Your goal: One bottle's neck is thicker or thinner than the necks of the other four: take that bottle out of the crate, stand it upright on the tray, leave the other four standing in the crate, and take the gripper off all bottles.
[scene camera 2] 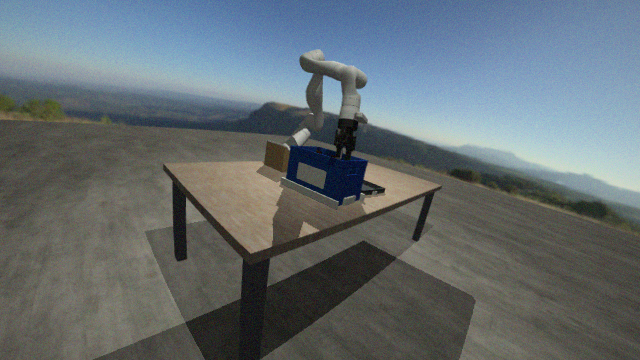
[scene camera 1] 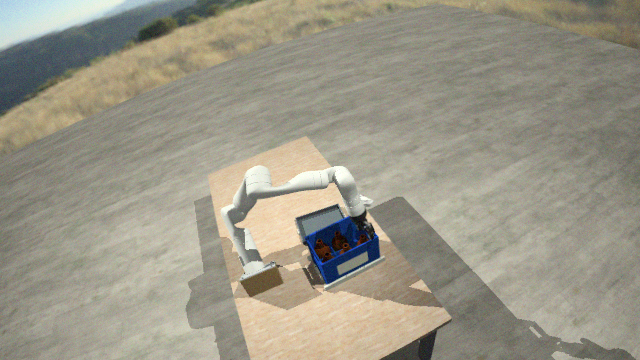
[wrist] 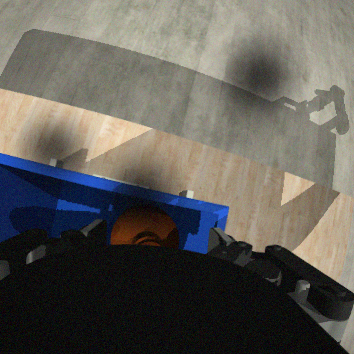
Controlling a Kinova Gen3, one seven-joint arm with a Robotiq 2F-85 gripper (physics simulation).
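Places are measured from the arm's base along level axes (x left, y back, z up), in millimetres.
Where they show: gripper, fingertip midpoint: (scene camera 2: 343, 160) (scene camera 1: 366, 233) (wrist: 157, 237); arm's base, origin of the base link: (scene camera 2: 284, 154) (scene camera 1: 256, 270).
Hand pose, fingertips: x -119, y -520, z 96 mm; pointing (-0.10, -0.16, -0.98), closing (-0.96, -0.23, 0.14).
Things, the pixels of their top centre, and the offset from my fingertips. "*": a spot on its surface instead. Level surfaces: height alone.
- blue crate, middle of its top: (scene camera 2: 329, 152) (scene camera 1: 340, 237) dx +35, dy +108, dz +6 mm
- bottle, middle of its top: (wrist: 150, 256) (scene camera 1: 363, 236) dx +0, dy +16, dz -6 mm
- grey tray, surface spot: (scene camera 1: 320, 221) * dx +338, dy +131, dz -164 mm
- table, its level: dz -169 mm
- white strip, surface spot: (scene camera 2: 308, 191) * dx -67, dy +85, dz -148 mm
A blue crate (scene camera 1: 328, 271) (scene camera 2: 347, 181) (wrist: 42, 204) stands on the wooden table and holds several brown bottles. Three of them (scene camera 1: 320, 248) (scene camera 1: 337, 240) (scene camera 1: 345, 246) stand in the middle and left compartments. Another bottle (scene camera 1: 362, 238) (wrist: 144, 228) stands in the right far corner. My gripper (scene camera 1: 366, 229) (scene camera 2: 344, 153) (wrist: 157, 237) is open and reaches down into the crate at that corner bottle, with one finger on each side of its top. Its neck is mostly hidden under my wrist. A grey tray (scene camera 1: 320, 221) (scene camera 2: 372, 188) lies flat just behind the crate, with nothing on it.
The table (scene camera 1: 312, 321) (scene camera 2: 227, 193) stands on dark legs on grey ground. The arm's tan base block (scene camera 1: 261, 281) (scene camera 2: 276, 156) sits at the table's left edge, beside the crate. A white strip (scene camera 1: 351, 273) (scene camera 2: 308, 191) runs along the crate's front foot.
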